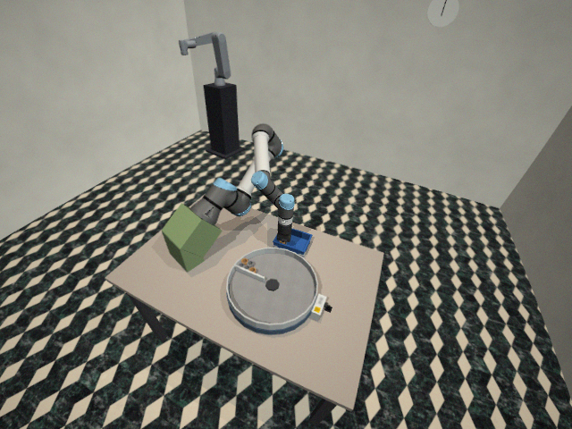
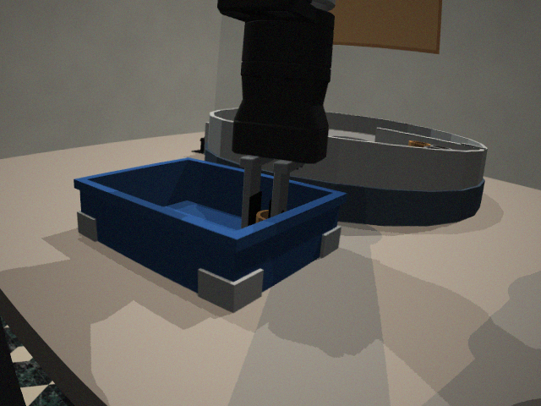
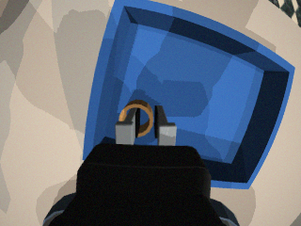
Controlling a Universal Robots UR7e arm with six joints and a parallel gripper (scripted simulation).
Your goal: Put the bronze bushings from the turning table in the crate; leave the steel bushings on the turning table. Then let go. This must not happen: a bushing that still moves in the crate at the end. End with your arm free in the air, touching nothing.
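Right now my hand is 4 cm short of the blue crate and 3 cm to the right of it. Also, from my hand: turning table (29 cm to the right, 12 cm ahead, 2 cm above).
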